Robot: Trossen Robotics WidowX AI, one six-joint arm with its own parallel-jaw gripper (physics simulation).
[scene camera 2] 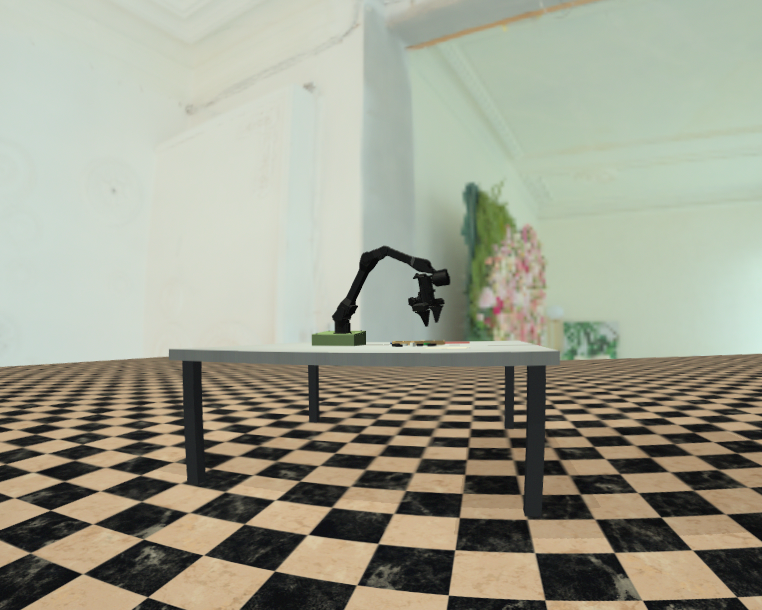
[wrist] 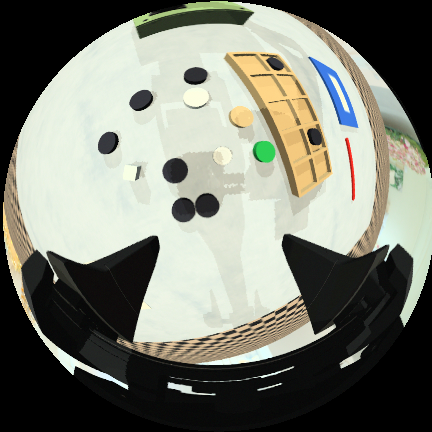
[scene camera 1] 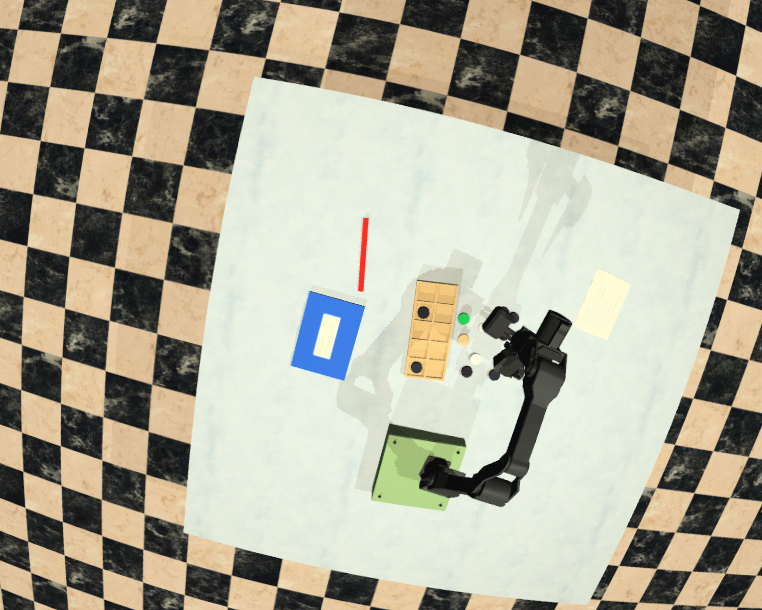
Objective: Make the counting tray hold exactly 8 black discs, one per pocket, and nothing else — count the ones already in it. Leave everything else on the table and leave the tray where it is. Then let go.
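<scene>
The tan counting tray (scene camera 1: 447,293) (wrist: 276,131) has two columns of pockets. One black disc (scene camera 1: 423,312) (wrist: 314,136) and another black disc (scene camera 1: 416,367) (wrist: 275,63) sit in separate pockets of the column farther from the loose pieces. Several loose black discs lie beside the tray, including one nearest the green base (scene camera 1: 467,371) (wrist: 195,75), one (wrist: 141,100), one (wrist: 108,143), one (wrist: 175,170) and two close together (wrist: 183,210) (wrist: 207,205). My gripper (scene camera 1: 496,343) (scene camera 2: 430,323) (wrist: 221,241) is open and empty, above the table over the loose pieces; it hides some in scene camera 1.
Near the tray lie a green disc (scene camera 1: 463,318) (wrist: 264,151), tan disc (scene camera 1: 463,339) (wrist: 241,116), white disc (scene camera 1: 475,359) (wrist: 196,97), smaller cream disc (wrist: 222,156) and white cube (wrist: 131,173). Beyond are a blue panel (scene camera 1: 305,337), red stick (scene camera 1: 363,254) and cream sheet (scene camera 1: 602,305). The arm stands on a green base (scene camera 1: 394,473).
</scene>
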